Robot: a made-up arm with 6 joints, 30 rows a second.
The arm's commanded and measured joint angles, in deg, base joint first. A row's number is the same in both.
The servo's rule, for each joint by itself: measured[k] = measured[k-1] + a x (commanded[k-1-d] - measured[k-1]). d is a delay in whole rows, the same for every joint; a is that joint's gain. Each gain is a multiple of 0.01, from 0.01 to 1. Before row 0 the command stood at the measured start. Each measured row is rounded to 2 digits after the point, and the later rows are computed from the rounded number. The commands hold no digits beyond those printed.
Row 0, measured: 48.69, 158.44, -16.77, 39.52, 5.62, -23.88
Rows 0 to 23, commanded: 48.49, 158.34, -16.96, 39.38, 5.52, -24.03; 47.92, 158.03, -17.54, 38.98, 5.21, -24.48; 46.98, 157.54, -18.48, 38.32, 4.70, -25.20; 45.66, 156.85, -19.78, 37.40, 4.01, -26.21; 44.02, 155.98, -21.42, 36.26, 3.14, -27.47; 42.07, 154.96, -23.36, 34.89, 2.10, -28.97; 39.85, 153.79, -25.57, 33.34, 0.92, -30.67; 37.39, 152.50, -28.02, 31.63, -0.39, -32.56; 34.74, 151.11, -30.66, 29.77, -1.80, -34.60; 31.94, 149.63, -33.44, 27.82, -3.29, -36.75; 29.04, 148.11, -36.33, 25.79, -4.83, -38.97; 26.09, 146.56, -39.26, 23.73, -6.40, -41.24; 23.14, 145.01, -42.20, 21.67, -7.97, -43.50; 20.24, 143.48, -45.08, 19.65, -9.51, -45.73; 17.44, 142.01, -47.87, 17.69, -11.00, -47.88; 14.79, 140.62, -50.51, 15.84, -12.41, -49.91; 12.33, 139.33, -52.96, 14.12, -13.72, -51.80; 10.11, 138.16, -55.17, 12.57, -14.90, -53.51; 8.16, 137.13, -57.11, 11.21, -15.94, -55.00; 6.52, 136.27, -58.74, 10.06, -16.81, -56.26; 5.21, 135.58, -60.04, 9.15, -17.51, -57.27; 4.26, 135.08, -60.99, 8.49, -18.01, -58.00; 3.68, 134.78, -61.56, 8.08, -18.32, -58.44; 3.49, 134.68, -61.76, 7.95, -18.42, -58.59
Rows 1 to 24, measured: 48.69, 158.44, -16.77, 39.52, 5.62, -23.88; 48.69, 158.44, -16.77, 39.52, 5.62, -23.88; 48.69, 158.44, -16.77, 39.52, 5.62, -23.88; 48.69, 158.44, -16.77, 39.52, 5.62, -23.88; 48.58, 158.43, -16.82, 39.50, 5.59, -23.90; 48.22, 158.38, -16.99, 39.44, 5.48, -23.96; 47.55, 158.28, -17.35, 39.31, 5.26, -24.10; 46.53, 158.11, -17.93, 39.08, 4.91, -24.33; 45.17, 157.85, -18.77, 38.74, 4.41, -24.68; 43.50, 157.50, -19.87, 38.28, 3.76, -25.15; 41.53, 157.05, -21.24, 37.69, 2.96, -25.76; 39.29, 156.50, -22.87, 36.96, 2.02, -26.51; 36.83, 155.85, -24.74, 36.10, 0.95, -27.40; 34.19, 155.10, -26.83, 35.11, -0.24, -28.43; 31.41, 154.26, -29.11, 33.99, -1.53, -29.59; 28.54, 153.34, -31.55, 32.76, -2.89, -30.87; 25.62, 152.34, -34.11, 31.43, -4.31, -32.26; 22.71, 151.28, -36.74, 30.02, -5.77, -33.74; 19.86, 150.17, -39.41, 28.54, -7.23, -35.30; 17.12, 149.02, -42.07, 27.02, -8.68, -36.91; 14.53, 147.86, -44.68, 25.47, -10.09, -38.55; 12.14, 146.70, -47.20, 23.92, -11.44, -40.20; 9.99, 145.55, -49.58, 22.39, -12.70, -41.83; 8.12, 144.44, -51.78, 20.91, -13.85, -43.42
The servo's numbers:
d 4
a 0.54 0.12 0.24 0.12 0.28 0.11

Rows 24 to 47, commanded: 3.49, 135.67, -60.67, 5.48, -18.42, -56.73; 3.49, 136.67, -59.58, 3.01, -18.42, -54.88; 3.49, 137.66, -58.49, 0.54, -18.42, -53.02; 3.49, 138.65, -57.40, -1.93, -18.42, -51.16; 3.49, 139.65, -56.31, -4.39, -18.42, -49.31; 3.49, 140.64, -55.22, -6.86, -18.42, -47.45; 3.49, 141.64, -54.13, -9.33, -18.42, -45.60; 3.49, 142.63, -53.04, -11.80, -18.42, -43.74; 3.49, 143.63, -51.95, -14.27, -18.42, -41.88; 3.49, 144.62, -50.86, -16.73, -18.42, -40.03; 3.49, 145.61, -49.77, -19.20, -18.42, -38.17; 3.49, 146.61, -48.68, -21.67, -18.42, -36.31; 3.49, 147.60, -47.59, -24.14, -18.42, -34.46; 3.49, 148.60, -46.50, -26.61, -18.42, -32.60; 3.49, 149.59, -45.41, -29.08, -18.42, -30.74; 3.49, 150.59, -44.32, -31.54, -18.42, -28.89; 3.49, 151.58, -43.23, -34.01, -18.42, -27.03; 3.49, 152.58, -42.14, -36.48, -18.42, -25.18; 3.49, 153.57, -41.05, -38.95, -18.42, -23.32; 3.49, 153.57, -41.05, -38.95, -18.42, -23.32; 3.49, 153.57, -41.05, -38.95, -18.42, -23.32; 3.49, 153.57, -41.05, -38.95, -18.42, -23.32; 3.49, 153.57, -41.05, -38.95, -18.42, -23.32; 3.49, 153.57, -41.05, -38.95, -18.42, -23.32
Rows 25 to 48, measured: 6.55, 143.38, -53.76, 19.50, -14.87, -44.94; 5.31, 142.38, -55.50, 18.18, -15.75, -46.38; 4.43, 141.47, -56.95, 16.97, -16.47, -47.71; 3.92, 140.66, -58.10, 15.89, -17.02, -48.91; 3.69, 140.06, -58.72, 14.64, -17.41, -49.77; 3.58, 139.65, -58.93, 13.24, -17.69, -50.33; 3.53, 139.41, -58.82, 11.72, -17.89, -50.63; 3.51, 139.32, -58.48, 10.08, -18.04, -50.69; 3.50, 139.36, -57.96, 8.34, -18.15, -50.54; 3.49, 139.51, -57.30, 6.52, -18.23, -50.20; 3.49, 139.77, -56.54, 4.62, -18.28, -49.69; 3.49, 140.11, -55.70, 2.65, -18.32, -49.04; 3.49, 140.53, -54.80, 0.62, -18.35, -48.25; 3.49, 141.02, -53.85, -1.46, -18.37, -47.35; 3.49, 141.57, -52.87, -3.59, -18.38, -46.34; 3.49, 142.17, -51.86, -5.76, -18.39, -45.24; 3.49, 142.82, -50.84, -7.97, -18.40, -44.05; 3.49, 143.51, -49.80, -10.21, -18.41, -42.79; 3.49, 144.24, -48.75, -12.47, -18.41, -41.46; 3.49, 145.00, -47.69, -14.76, -18.41, -40.08; 3.49, 145.79, -46.62, -17.07, -18.41, -38.64; 3.49, 146.60, -45.54, -19.40, -18.41, -37.16; 3.49, 147.44, -44.46, -21.75, -18.41, -35.64; 3.49, 148.18, -43.64, -23.81, -18.41, -34.28
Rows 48 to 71, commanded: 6.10, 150.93, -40.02, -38.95, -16.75, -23.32; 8.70, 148.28, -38.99, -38.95, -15.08, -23.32; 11.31, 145.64, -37.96, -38.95, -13.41, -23.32; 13.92, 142.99, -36.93, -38.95, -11.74, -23.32; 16.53, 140.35, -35.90, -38.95, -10.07, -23.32; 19.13, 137.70, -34.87, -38.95, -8.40, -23.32; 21.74, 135.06, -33.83, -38.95, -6.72, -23.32; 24.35, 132.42, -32.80, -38.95, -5.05, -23.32; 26.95, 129.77, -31.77, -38.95, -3.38, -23.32; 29.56, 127.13, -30.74, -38.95, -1.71, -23.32; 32.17, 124.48, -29.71, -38.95, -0.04, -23.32; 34.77, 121.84, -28.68, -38.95, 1.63, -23.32; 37.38, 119.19, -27.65, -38.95, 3.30, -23.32; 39.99, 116.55, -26.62, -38.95, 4.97, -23.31; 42.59, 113.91, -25.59, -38.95, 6.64, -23.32; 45.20, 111.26, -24.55, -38.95, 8.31, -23.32; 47.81, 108.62, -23.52, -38.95, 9.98, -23.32; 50.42, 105.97, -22.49, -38.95, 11.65, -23.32; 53.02, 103.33, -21.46, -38.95, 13.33, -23.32; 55.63, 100.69, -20.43, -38.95, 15.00, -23.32; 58.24, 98.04, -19.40, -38.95, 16.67, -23.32; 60.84, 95.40, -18.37, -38.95, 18.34, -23.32; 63.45, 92.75, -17.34, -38.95, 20.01, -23.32; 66.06, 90.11, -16.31, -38.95, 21.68, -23.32
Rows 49 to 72, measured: 3.49, 148.83, -43.02, -25.63, -18.41, -33.07; 3.49, 149.40, -42.55, -27.23, -18.41, -32.00; 3.49, 149.90, -42.19, -28.64, -18.41, -31.05; 3.49, 150.34, -41.92, -29.88, -18.41, -30.20; 4.90, 150.41, -41.46, -30.97, -17.95, -29.44; 6.95, 150.15, -40.87, -31.93, -17.15, -28.77; 9.30, 149.61, -40.17, -32.77, -16.10, -28.17; 11.79, 148.82, -39.39, -33.51, -14.88, -27.64; 14.35, 147.80, -38.55, -34.16, -13.53, -27.16; 16.93, 146.59, -37.67, -34.73, -12.09, -26.74; 19.53, 145.21, -36.75, -35.24, -10.59, -26.36; 22.13, 143.68, -35.80, -35.69, -9.04, -26.03; 24.73, 142.01, -34.83, -36.08, -7.46, -25.73; 27.34, 140.22, -33.85, -36.42, -5.85, -25.46; 29.95, 138.33, -32.86, -36.72, -4.22, -25.22; 32.55, 136.35, -31.86, -36.99, -2.58, -25.01; 35.16, 134.29, -30.85, -37.23, -0.93, -24.82; 37.77, 132.16, -29.83, -37.44, 0.72, -24.65; 40.37, 129.97, -28.81, -37.62, 2.38, -24.50; 42.98, 127.72, -27.79, -37.78, 4.04, -24.37; 45.59, 125.43, -26.77, -37.92, 5.70, -24.25; 48.20, 123.09, -25.74, -38.04, 7.37, -24.15; 50.80, 120.72, -24.71, -38.15, 9.04, -24.06; 53.41, 118.32, -23.68, -38.25, 10.71, -23.98
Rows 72 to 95, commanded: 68.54, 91.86, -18.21, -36.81, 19.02, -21.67; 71.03, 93.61, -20.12, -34.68, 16.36, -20.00; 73.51, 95.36, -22.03, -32.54, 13.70, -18.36; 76.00, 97.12, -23.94, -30.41, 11.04, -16.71; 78.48, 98.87, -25.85, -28.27, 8.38, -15.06; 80.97, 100.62, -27.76, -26.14, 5.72, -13.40; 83.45, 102.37, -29.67, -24.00, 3.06, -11.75; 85.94, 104.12, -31.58, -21.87, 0.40, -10.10; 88.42, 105.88, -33.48, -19.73, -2.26, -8.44; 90.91, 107.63, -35.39, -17.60, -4.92, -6.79; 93.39, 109.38, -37.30, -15.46, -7.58, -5.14; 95.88, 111.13, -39.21, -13.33, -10.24, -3.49; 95.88, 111.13, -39.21, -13.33, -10.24, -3.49; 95.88, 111.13, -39.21, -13.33, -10.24, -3.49; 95.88, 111.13, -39.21, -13.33, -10.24, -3.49; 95.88, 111.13, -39.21, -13.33, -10.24, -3.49; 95.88, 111.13, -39.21, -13.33, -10.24, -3.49; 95.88, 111.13, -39.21, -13.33, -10.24, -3.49; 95.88, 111.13, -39.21, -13.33, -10.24, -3.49; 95.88, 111.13, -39.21, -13.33, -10.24, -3.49; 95.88, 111.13, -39.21, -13.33, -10.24, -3.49; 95.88, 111.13, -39.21, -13.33, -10.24, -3.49; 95.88, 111.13, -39.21, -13.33, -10.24, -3.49; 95.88, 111.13, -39.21, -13.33, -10.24, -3.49
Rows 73 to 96, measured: 56.02, 115.89, -22.65, -38.33, 12.38, -23.91; 58.62, 113.43, -21.62, -38.40, 14.05, -23.85; 61.23, 110.95, -20.59, -38.47, 15.72, -23.79; 63.84, 108.45, -19.56, -38.53, 17.39, -23.74; 66.38, 106.46, -19.24, -38.32, 17.85, -23.51; 68.89, 104.92, -19.45, -37.88, 17.43, -23.12; 71.38, 103.77, -20.07, -37.24, 16.39, -22.60; 73.87, 102.97, -21.00, -36.42, 14.89, -21.95; 76.36, 102.48, -22.16, -35.44, 13.07, -21.19; 78.85, 102.26, -23.50, -34.32, 11.01, -20.33; 81.33, 102.27, -24.98, -33.08, 8.78, -19.39; 83.82, 102.49, -26.56, -31.73, 6.43, -18.37; 86.30, 102.90, -28.22, -30.29, 4.00, -17.28; 88.79, 103.47, -29.94, -28.77, 1.50, -16.13; 91.27, 104.18, -31.71, -27.17, -1.04, -14.92; 93.76, 105.01, -33.51, -25.51, -3.62, -13.66; 94.90, 105.74, -34.88, -24.05, -5.47, -12.54; 95.43, 106.39, -35.92, -22.76, -6.81, -11.54; 95.67, 106.96, -36.71, -21.63, -7.77, -10.65; 95.78, 107.46, -37.31, -20.63, -8.46, -9.86; 95.83, 107.90, -37.77, -19.75, -8.96, -9.16; 95.86, 108.29, -38.12, -18.98, -9.32, -8.54; 95.87, 108.63, -38.38, -18.30, -9.58, -7.98; 95.88, 108.93, -38.58, -17.70, -9.76, -7.49
